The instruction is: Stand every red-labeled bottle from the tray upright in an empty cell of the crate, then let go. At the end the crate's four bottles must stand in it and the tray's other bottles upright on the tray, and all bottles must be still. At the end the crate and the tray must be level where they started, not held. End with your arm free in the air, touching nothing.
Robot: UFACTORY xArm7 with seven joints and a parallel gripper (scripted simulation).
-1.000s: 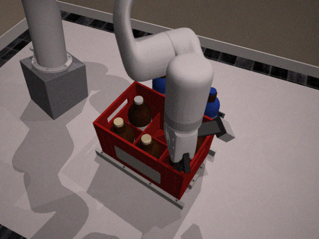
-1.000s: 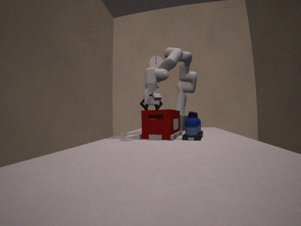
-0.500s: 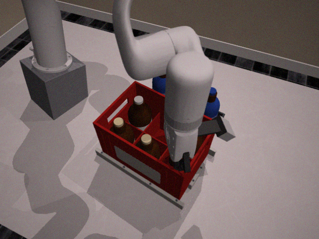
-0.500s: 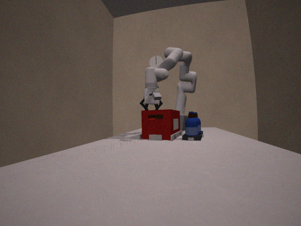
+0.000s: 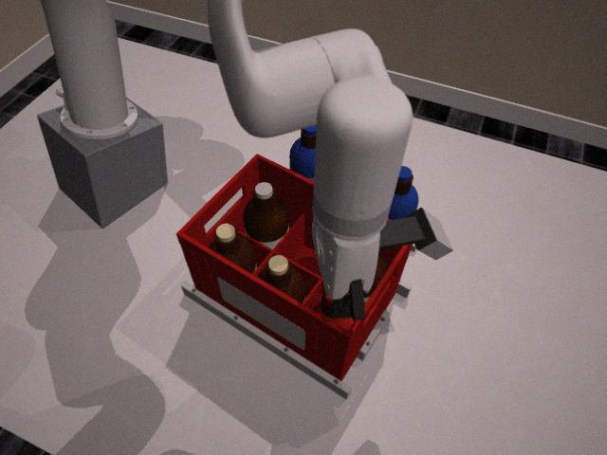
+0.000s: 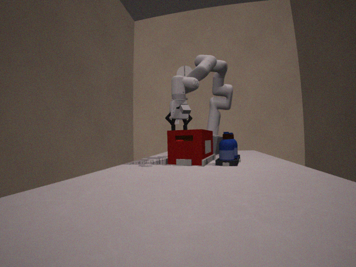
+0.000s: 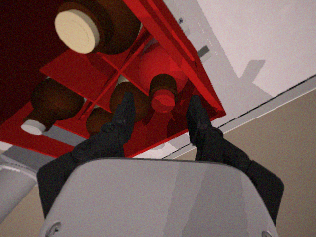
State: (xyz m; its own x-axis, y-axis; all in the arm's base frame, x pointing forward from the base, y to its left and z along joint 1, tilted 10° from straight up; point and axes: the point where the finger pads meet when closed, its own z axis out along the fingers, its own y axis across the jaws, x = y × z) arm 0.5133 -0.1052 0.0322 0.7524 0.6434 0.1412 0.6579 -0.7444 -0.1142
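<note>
The red-labeled bottle lies 100 mm below my hand. Round my hand: red crate 90 mm behind, 50 mm to the left, 100 mm below; then dark tray 100 mm behind, 250 mm to the left, 170 mm below.
</note>
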